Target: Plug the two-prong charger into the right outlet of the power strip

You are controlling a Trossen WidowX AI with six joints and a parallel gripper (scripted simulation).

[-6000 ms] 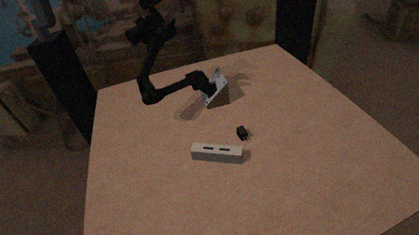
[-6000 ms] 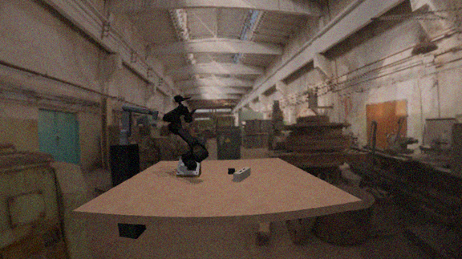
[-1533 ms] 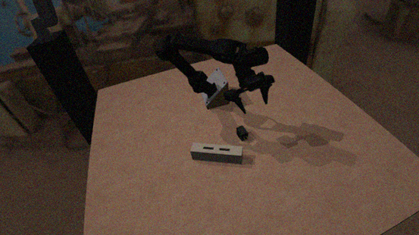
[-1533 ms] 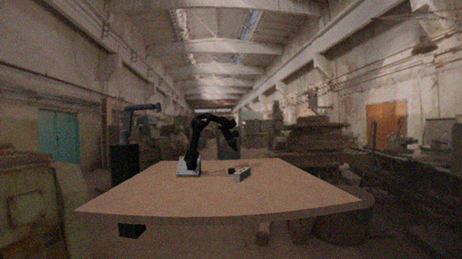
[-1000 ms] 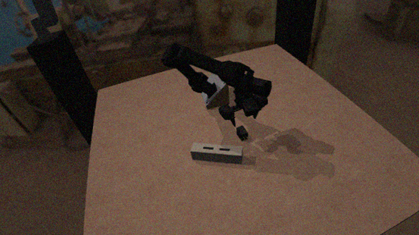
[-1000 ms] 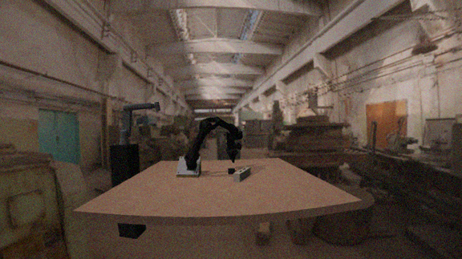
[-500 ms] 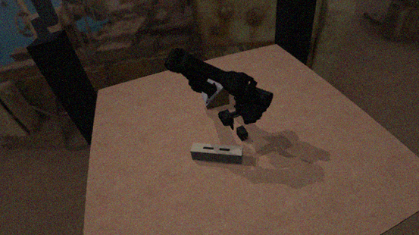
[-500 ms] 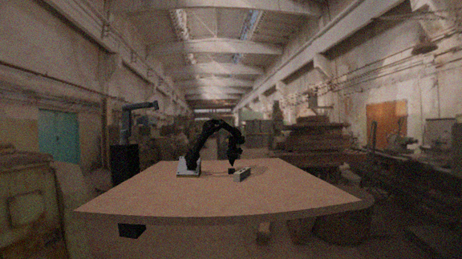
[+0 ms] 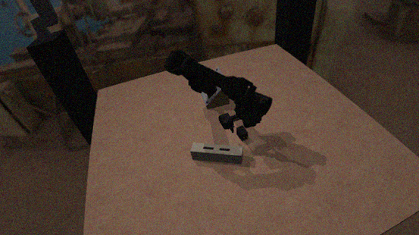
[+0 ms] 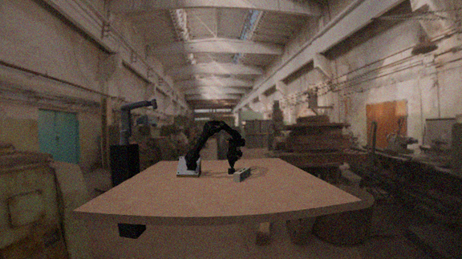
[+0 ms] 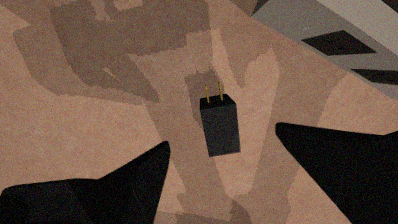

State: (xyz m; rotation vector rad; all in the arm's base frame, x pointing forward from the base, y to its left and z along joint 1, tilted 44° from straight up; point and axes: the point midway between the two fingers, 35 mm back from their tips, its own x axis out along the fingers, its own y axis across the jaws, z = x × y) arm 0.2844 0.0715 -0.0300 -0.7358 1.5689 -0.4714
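My gripper tip is 20 mm short of the dark two-prong charger and 30 mm above it.
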